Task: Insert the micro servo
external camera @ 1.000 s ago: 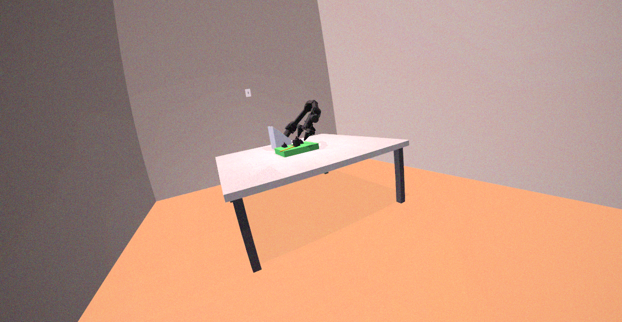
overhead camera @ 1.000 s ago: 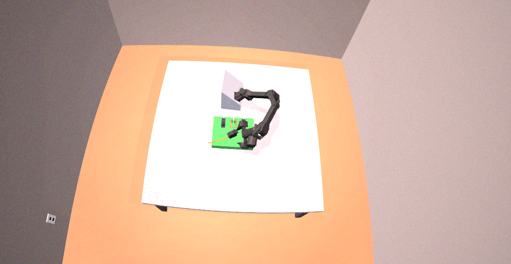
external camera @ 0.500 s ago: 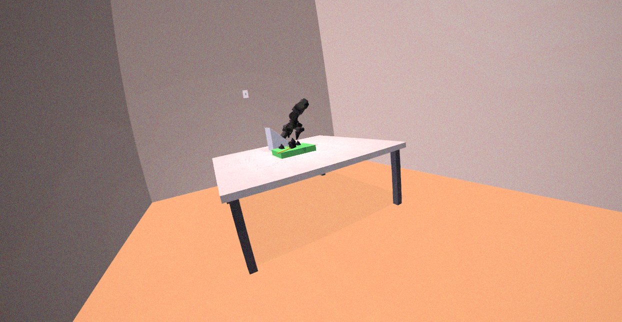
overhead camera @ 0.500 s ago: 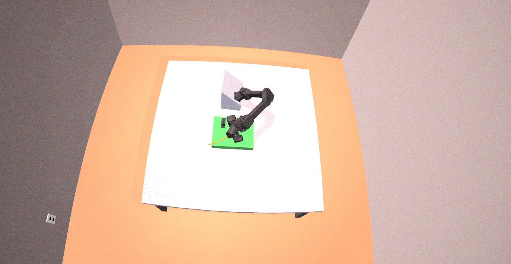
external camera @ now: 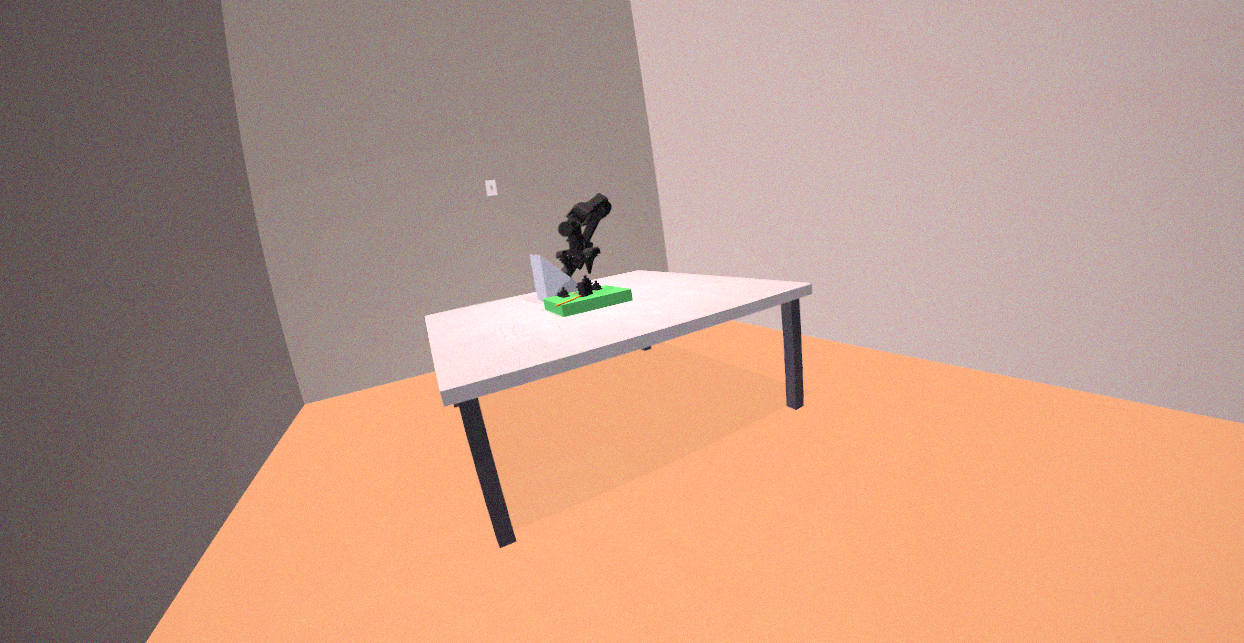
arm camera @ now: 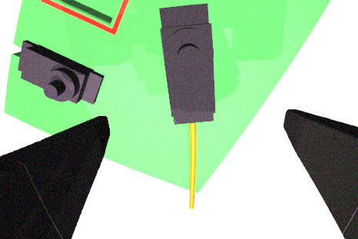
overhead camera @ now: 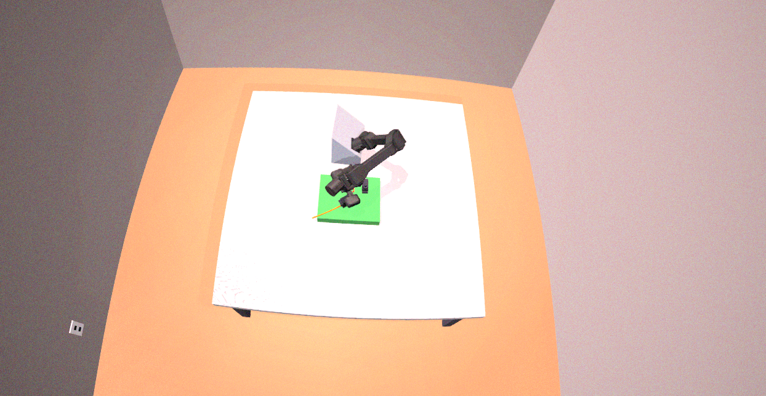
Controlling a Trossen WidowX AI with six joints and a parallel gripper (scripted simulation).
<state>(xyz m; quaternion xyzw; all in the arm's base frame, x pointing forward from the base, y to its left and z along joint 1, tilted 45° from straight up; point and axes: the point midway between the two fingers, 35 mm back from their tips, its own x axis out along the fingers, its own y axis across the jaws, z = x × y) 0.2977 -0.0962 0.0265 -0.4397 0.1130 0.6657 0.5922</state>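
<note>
The green deck lies 110 mm below my gripper tip and 20 mm to the left of it.
</note>
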